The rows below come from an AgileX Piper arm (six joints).
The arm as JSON. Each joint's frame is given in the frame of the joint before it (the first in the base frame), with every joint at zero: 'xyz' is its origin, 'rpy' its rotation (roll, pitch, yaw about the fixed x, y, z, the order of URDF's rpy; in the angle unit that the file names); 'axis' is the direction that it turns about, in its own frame. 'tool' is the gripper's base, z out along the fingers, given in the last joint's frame.
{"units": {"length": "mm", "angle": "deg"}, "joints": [
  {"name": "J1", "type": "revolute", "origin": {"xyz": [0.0, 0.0, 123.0], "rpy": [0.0, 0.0, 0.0]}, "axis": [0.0, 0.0, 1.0]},
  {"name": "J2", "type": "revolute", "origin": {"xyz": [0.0, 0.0, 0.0], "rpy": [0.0, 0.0, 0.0]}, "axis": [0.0, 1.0, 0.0]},
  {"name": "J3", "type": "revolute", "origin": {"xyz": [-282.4, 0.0, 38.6], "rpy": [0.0, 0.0, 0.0]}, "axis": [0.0, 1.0, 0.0]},
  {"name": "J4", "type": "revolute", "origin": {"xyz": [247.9, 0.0, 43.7], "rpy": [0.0, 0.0, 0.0]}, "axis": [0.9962, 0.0, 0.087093]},
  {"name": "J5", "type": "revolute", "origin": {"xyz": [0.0, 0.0, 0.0], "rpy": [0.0, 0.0, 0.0]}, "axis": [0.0, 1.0, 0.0]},
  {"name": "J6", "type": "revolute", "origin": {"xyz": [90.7, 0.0, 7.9], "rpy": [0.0, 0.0, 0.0]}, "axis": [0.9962, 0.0, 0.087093]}
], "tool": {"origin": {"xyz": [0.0, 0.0, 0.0], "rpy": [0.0, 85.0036, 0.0]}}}
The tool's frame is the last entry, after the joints.
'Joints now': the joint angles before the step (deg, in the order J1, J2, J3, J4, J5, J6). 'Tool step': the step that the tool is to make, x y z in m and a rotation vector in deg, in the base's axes. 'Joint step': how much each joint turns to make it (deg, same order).
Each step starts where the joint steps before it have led.
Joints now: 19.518 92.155 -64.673 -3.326 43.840 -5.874
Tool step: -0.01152 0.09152 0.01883 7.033 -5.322 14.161
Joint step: 13.685 3.036 -6.837 5.527 -4.090 -2.716
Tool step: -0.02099 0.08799 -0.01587 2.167 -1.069 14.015
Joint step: 11.953 8.213 -6.845 3.481 -3.397 -4.087
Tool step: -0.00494 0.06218 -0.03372 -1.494 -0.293 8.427
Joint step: 6.128 10.748 -8.631 0.565 -1.014 -3.114
